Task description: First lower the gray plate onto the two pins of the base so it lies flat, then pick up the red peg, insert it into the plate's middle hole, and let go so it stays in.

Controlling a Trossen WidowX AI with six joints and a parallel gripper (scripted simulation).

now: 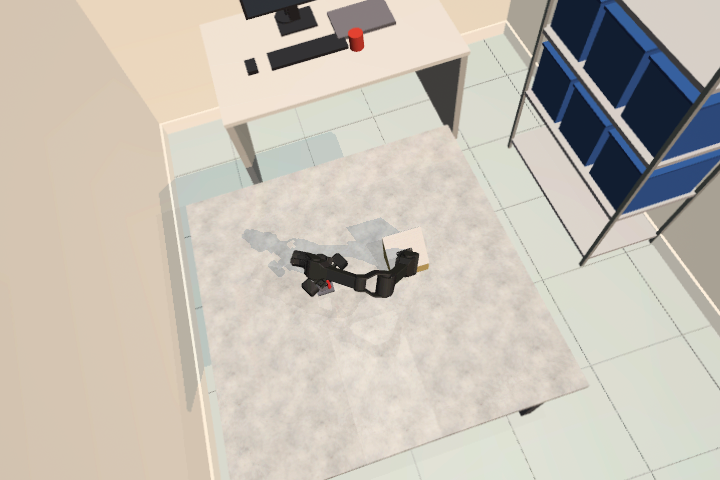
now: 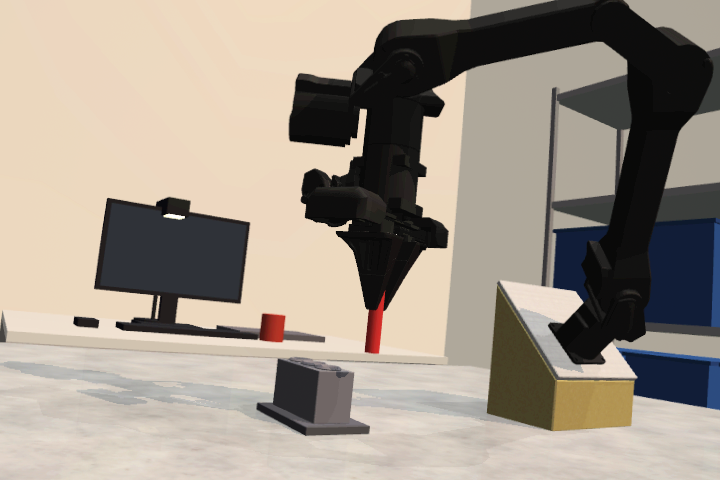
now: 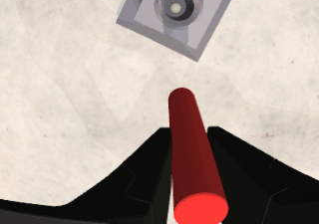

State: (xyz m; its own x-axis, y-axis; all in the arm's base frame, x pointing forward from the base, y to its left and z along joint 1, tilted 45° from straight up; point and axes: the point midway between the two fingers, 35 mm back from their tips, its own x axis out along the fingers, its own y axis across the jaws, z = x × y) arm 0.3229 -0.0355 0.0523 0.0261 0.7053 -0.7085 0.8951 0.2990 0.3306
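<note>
My gripper tip is now 70 mm to the left of the gray plate, 70 mm above it and 20 mm short of it. Also, from my gripper tip: base 110 mm below, 70 mm to the right, 20 mm ahead; red peg right at my gripper tip.
</note>
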